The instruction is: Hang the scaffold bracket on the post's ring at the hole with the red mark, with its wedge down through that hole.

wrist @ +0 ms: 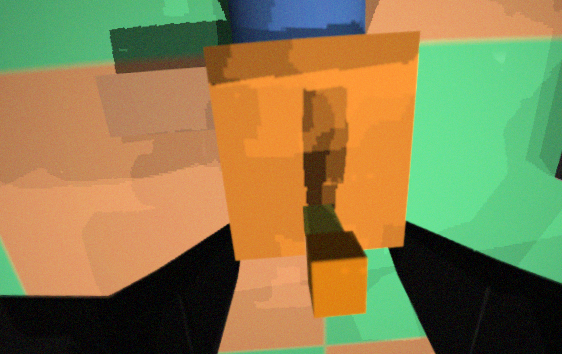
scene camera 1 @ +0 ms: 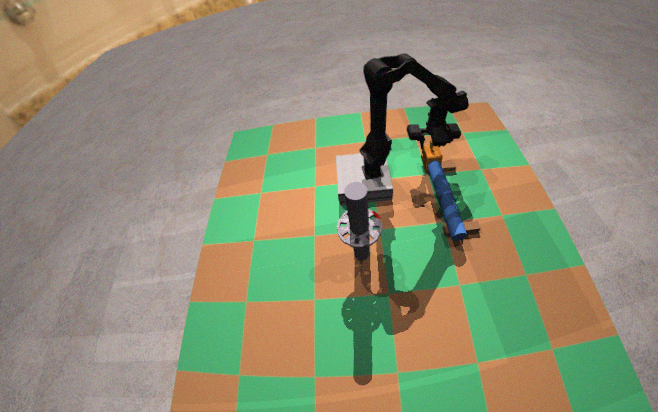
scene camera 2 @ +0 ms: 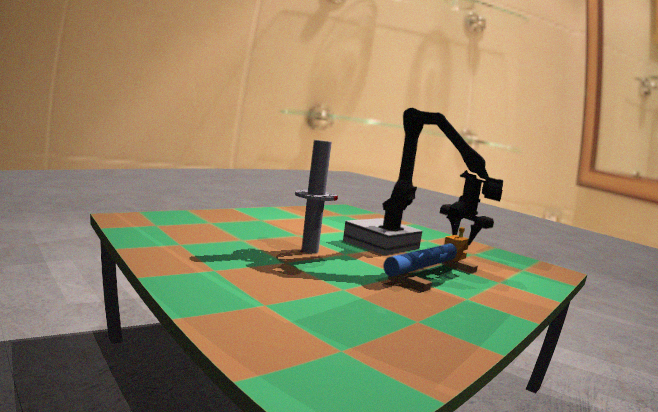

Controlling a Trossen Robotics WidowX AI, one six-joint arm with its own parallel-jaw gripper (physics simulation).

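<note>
The scaffold bracket is a blue tube with an orange head. It lies about level at the wooden rests; I cannot tell whether it touches them. Its orange wedge sticks out of the head towards the wrist camera. My gripper is shut on the head, one finger at each side. The grey post stands upright with a holed ring. A red mark is on the ring's side towards the robot base.
Two brown wooden rests are by the tube, one near each end. The arm's grey base box stands behind the post in scene camera 1, between post and bracket. All stand on a green and orange checkered table.
</note>
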